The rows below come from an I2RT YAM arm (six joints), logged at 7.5 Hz.
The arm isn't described. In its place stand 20 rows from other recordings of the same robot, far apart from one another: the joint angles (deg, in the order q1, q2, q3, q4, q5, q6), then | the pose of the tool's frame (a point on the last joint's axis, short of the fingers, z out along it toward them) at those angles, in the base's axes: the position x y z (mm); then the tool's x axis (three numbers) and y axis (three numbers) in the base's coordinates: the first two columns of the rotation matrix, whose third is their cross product.
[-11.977 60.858 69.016 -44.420 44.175 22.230] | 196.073 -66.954 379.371 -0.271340 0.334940 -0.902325 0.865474 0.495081 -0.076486
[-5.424 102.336 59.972 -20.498 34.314 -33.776] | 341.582 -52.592 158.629 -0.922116 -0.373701 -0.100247 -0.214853 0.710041 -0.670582
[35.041 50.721 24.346 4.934 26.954 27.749] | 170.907 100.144 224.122 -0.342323 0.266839 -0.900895 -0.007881 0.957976 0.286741
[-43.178 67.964 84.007 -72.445 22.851 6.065] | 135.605 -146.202 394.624 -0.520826 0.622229 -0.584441 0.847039 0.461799 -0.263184
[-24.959 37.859 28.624 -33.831 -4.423 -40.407] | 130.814 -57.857 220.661 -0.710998 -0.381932 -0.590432 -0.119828 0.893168 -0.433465
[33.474 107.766 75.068 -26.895 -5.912 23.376] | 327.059 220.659 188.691 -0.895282 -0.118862 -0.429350 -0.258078 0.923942 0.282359
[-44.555 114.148 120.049 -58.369 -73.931 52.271] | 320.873 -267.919 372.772 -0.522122 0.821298 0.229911 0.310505 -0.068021 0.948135
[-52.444 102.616 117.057 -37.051 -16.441 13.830] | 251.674 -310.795 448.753 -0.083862 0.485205 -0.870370 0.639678 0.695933 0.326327
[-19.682 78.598 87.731 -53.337 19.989 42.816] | 256.915 -104.822 395.499 -0.109622 0.717545 -0.687831 0.847601 0.428939 0.312384
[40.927 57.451 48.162 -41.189 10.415 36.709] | 154.423 125.376 271.612 -0.800407 0.084122 -0.593525 -0.098468 0.958205 0.268601
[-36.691 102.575 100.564 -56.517 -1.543 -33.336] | 306.602 -227.264 329.068 -0.893422 -0.019367 -0.448801 0.113747 0.956758 -0.267722
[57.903 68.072 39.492 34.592 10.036 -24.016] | 150.695 228.582 305.309 0.352863 -0.191655 -0.915836 -0.655207 0.648149 -0.388081
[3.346 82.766 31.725 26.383 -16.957 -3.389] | 284.565 27.038 177.536 -0.396819 -0.079841 -0.914418 -0.344496 0.936341 0.067741
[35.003 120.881 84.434 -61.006 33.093 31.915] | 318.121 199.047 139.843 -0.974151 -0.141478 -0.176105 -0.027788 0.848714 -0.528121
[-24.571 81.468 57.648 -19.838 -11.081 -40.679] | 282.961 -121.853 255.318 -0.659695 -0.401731 -0.635149 -0.195672 0.907804 -0.370951
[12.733 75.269 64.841 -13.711 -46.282 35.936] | 281.745 90.044 343.164 -0.789930 0.237329 -0.565408 -0.410118 0.481009 0.774877
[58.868 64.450 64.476 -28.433 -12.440 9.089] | 121.022 215.201 360.053 -0.390389 -0.347970 -0.852358 -0.883266 0.402708 0.240142
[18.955 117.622 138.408 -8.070 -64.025 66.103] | 403.431 172.397 510.172 -0.804022 0.147251 -0.576078 -0.583945 -0.012961 0.811690
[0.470 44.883 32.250 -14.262 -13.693 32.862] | 181.900 9.920 255.641 -0.498833 0.523121 -0.691021 0.061427 0.816637 0.573873
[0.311 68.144 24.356 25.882 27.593 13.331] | 240.628 -15.183 199.850 -0.198651 0.203275 -0.958758 0.495079 0.865079 0.080835
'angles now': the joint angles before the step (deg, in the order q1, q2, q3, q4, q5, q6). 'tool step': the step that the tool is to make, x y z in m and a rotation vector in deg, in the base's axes. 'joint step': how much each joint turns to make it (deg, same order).
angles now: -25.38, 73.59, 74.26, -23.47, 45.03, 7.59
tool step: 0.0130, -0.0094, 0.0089, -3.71, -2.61, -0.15
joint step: -0.53, 2.59, 1.57, 7.20, 0.39, -3.14
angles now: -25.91, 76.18, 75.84, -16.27, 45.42, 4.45
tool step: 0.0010, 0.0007, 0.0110, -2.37, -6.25, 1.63
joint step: 0.06, -0.56, -0.34, 6.23, -1.66, 0.30
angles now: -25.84, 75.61, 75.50, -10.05, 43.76, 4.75
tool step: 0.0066, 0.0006, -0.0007, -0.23, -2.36, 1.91
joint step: 0.52, 0.75, -0.26, 2.71, -1.51, 0.79
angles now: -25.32, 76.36, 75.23, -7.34, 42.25, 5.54
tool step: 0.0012, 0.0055, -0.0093, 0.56, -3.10, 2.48
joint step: 0.88, -1.04, -3.38, 3.53, -1.83, 2.10
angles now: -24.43, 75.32, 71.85, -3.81, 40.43, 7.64
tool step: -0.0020, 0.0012, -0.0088, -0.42, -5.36, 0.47
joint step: -0.01, -1.18, -4.31, 6.68, -0.65, 2.33
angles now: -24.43, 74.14, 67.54, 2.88, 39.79, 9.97
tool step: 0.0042, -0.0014, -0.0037, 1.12, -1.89, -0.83
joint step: 0.17, 0.95, -0.04, 0.67, 0.87, 2.44
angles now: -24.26, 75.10, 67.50, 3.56, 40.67, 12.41
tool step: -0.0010, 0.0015, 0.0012, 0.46, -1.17, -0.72
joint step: 0.26, -0.25, 0.07, -0.28, 0.92, 1.28
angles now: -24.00, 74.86, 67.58, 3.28, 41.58, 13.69
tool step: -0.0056, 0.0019, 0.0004, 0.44, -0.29, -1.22
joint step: 0.00, -1.13, -0.54, -1.06, 1.18, 0.82
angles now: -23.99, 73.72, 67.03, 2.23, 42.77, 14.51
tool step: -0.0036, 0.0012, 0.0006, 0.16, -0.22, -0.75
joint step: -0.01, -0.73, -0.32, -0.55, 0.72, 0.40
